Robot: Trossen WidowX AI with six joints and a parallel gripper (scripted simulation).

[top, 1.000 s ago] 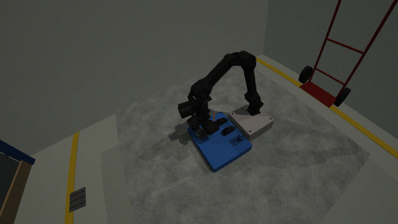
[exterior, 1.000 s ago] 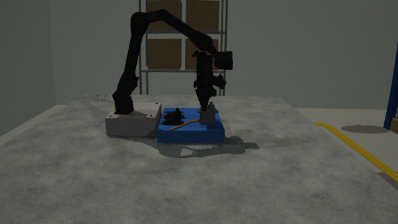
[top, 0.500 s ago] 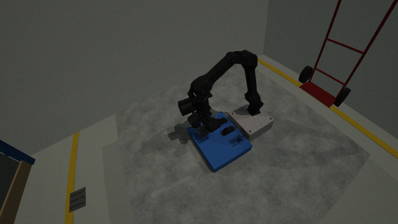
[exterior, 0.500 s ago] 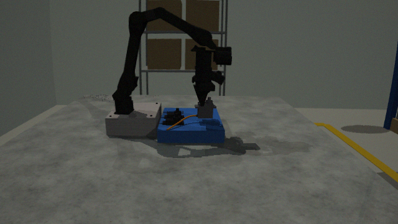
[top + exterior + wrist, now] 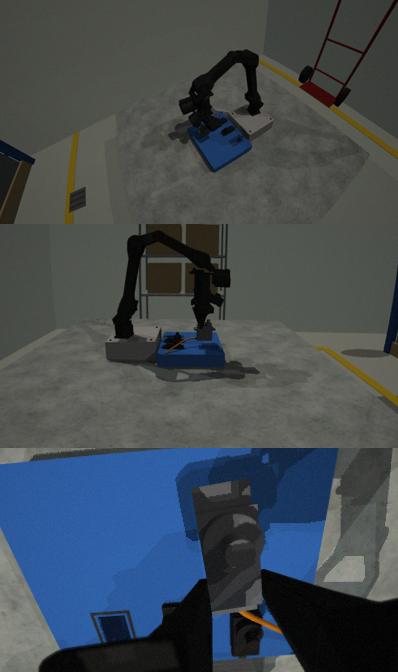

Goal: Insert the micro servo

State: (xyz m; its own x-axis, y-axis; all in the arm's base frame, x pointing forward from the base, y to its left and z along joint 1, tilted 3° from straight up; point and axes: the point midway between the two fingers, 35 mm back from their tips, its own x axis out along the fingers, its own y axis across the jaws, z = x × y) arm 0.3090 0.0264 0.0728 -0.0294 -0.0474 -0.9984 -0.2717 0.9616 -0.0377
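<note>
Now: gripper tip 10 cm above the blue deck and 5 cm to the right of it.
</note>
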